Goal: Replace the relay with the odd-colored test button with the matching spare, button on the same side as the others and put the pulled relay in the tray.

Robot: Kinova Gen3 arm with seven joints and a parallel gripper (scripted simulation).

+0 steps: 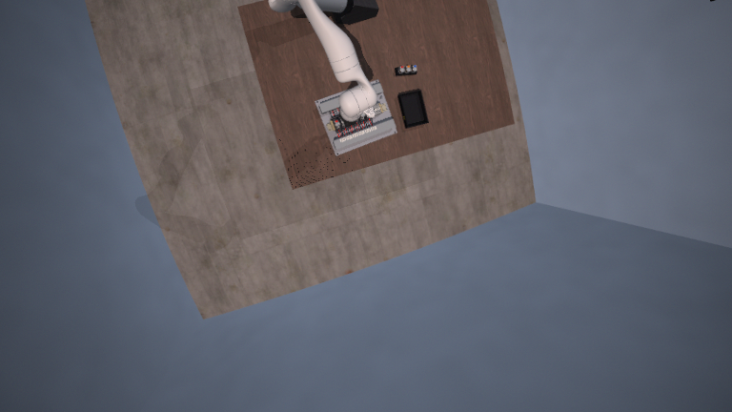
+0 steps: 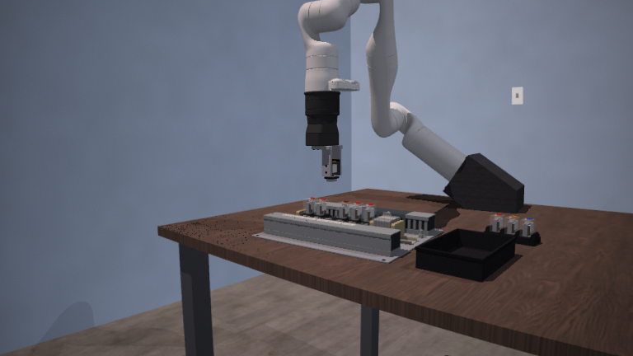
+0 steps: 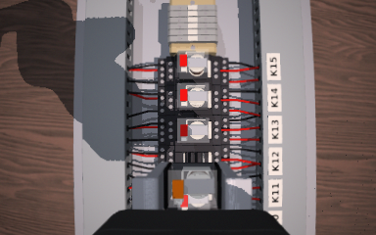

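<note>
Right now my hand is 32 cm to the right of the black tray, 12 cm above it and 5 cm short of it. Also, from my hand: black spare holder: 35 cm to the left, 14 cm behind, 13 cm below.
</note>
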